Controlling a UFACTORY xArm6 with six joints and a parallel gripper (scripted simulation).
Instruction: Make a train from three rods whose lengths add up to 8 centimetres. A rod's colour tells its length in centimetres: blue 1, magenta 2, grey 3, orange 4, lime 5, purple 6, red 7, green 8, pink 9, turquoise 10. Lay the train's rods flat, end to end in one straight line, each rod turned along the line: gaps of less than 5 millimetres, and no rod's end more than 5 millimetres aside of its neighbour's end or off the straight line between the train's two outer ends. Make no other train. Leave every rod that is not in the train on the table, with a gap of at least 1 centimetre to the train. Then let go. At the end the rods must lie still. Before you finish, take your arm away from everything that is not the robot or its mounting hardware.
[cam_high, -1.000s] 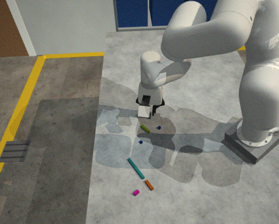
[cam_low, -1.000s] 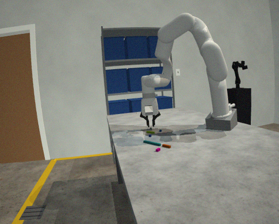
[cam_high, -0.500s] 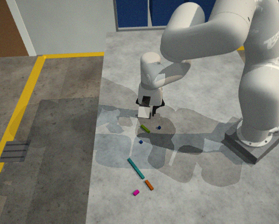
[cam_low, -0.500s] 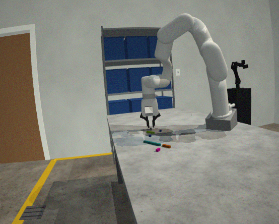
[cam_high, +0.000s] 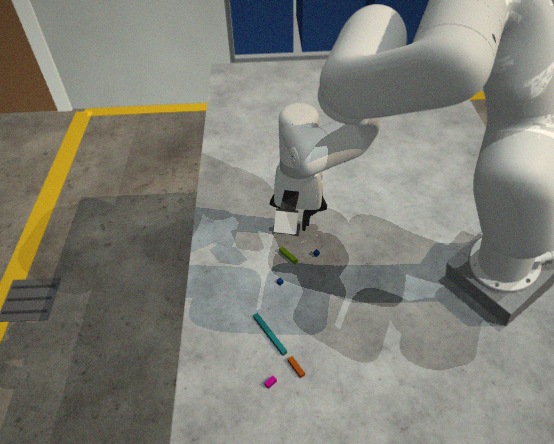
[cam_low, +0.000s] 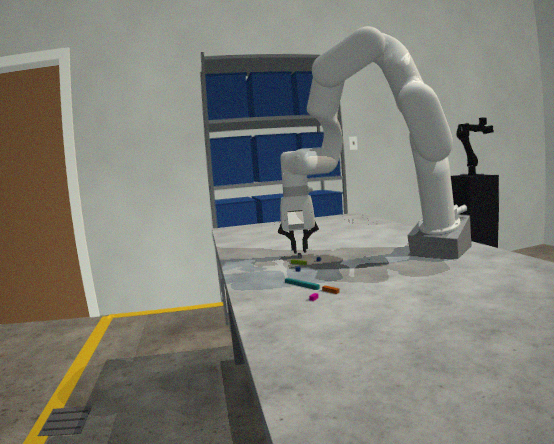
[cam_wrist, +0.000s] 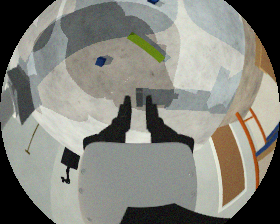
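My hand is 30 mm above the grey rod. The rest, counted from my hand: turquoise rod: 270 mm to the left, 60 mm ahead, 30 mm below; orange rod: 340 mm to the left, 30 mm below, 10 mm ahead; lime rod: 80 mm to the left, 30 mm below, 20 mm ahead.
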